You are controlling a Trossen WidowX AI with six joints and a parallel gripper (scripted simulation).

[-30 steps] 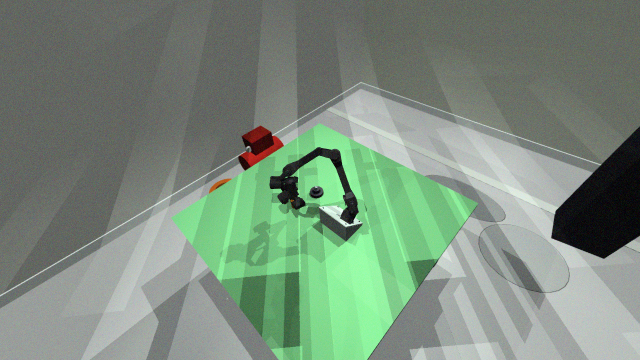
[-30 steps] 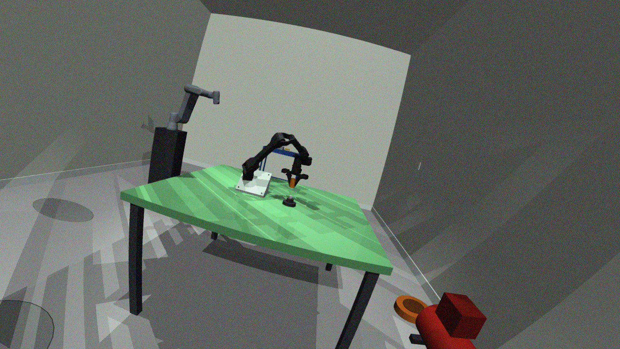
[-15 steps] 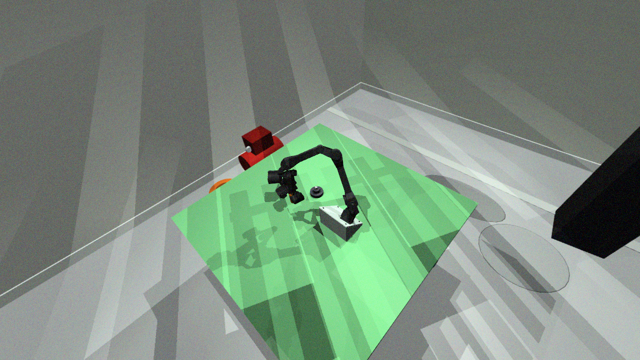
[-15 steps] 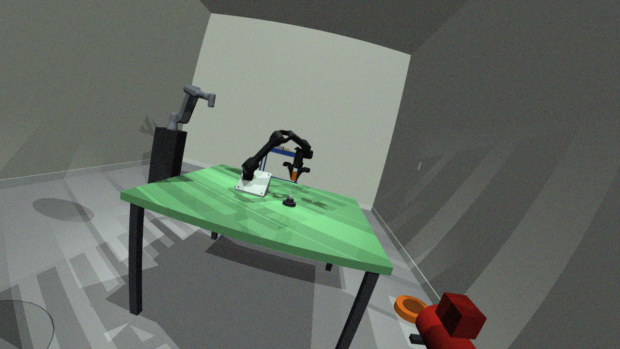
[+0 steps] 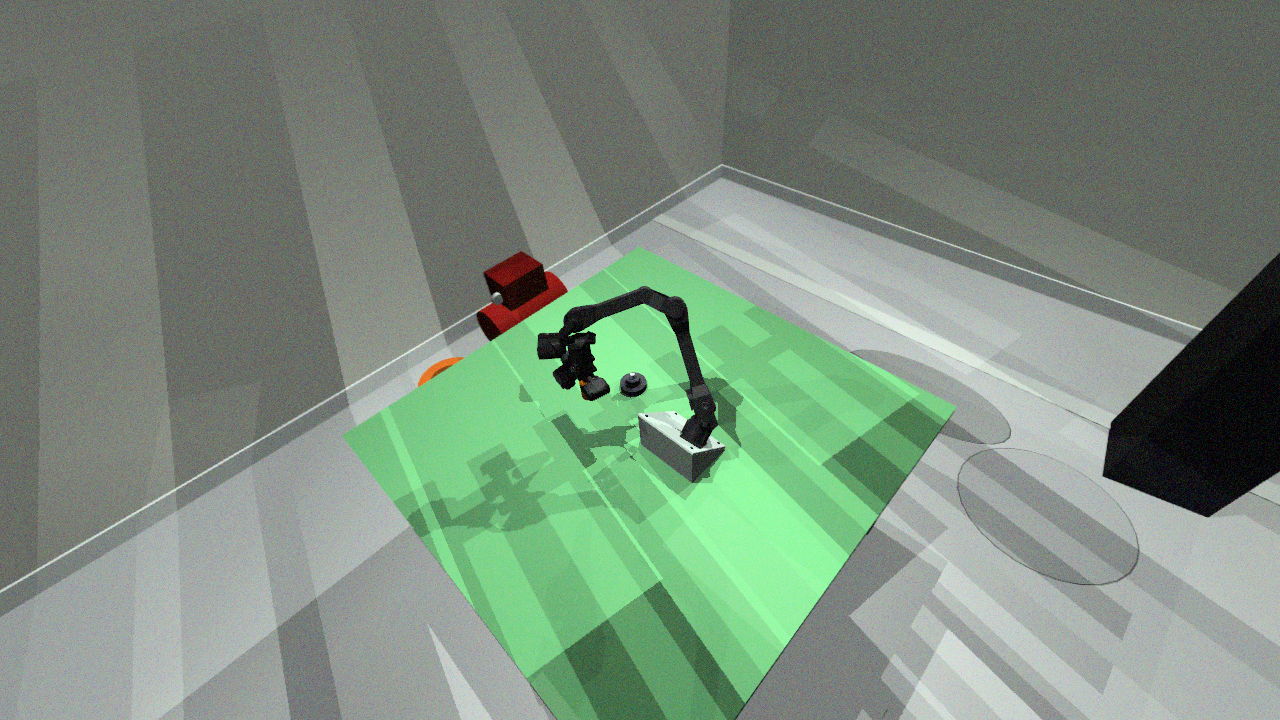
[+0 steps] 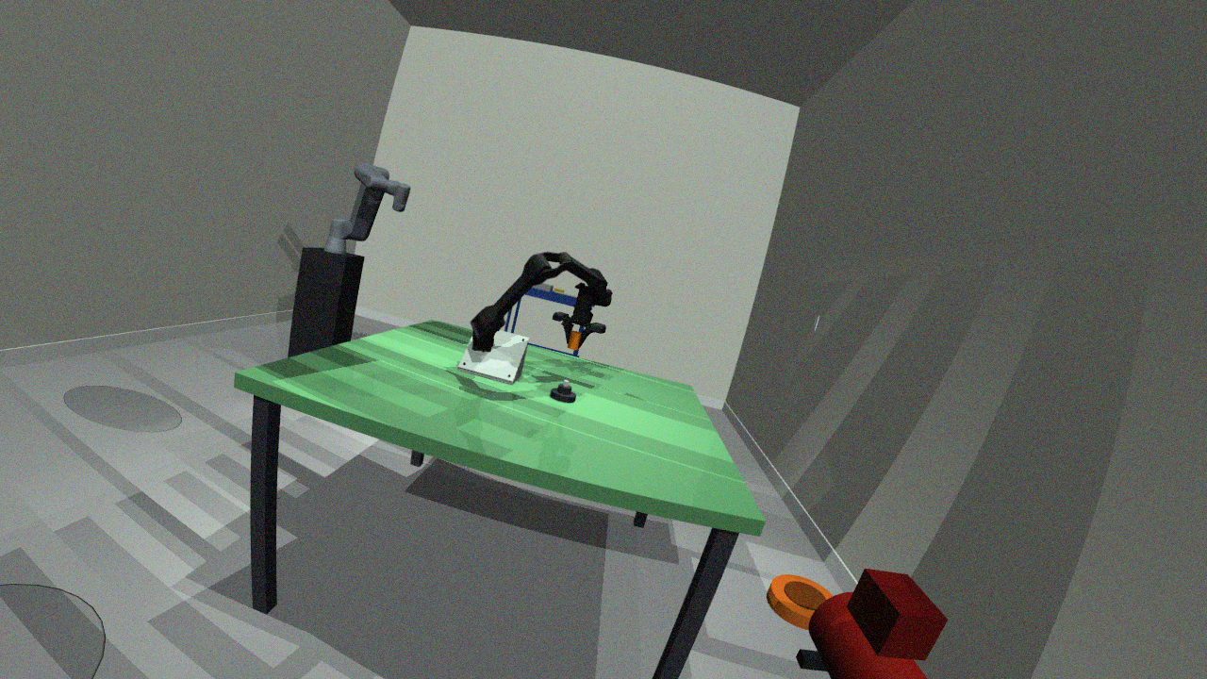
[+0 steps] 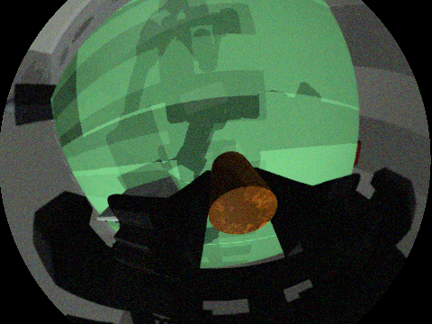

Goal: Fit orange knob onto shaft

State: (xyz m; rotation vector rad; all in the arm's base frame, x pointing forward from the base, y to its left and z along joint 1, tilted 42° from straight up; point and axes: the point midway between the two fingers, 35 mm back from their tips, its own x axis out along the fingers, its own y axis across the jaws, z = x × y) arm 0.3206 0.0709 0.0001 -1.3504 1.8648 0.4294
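My gripper tip is 1 cm past the dark round pedestal, 18 cm to the left of it and 11 cm above it. Also, from my gripper tip: orange knob: 3 cm above.
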